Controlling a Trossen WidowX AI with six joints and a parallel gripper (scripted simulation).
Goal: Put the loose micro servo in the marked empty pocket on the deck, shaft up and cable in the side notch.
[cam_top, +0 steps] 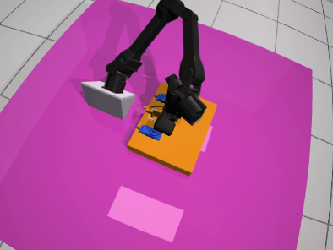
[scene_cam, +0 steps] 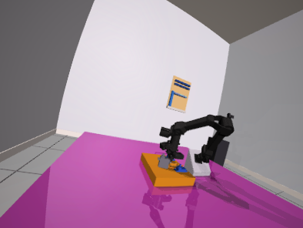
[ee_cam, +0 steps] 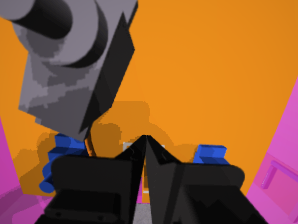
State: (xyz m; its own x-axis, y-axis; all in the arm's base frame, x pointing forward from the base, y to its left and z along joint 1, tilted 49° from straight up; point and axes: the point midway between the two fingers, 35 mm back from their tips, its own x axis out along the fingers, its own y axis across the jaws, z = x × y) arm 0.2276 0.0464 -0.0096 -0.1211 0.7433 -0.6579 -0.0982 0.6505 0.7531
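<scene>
Right now my gripper tip is 6 cm short of the orange deck, 3 cm above it and 1 cm to the right of it.
</scene>
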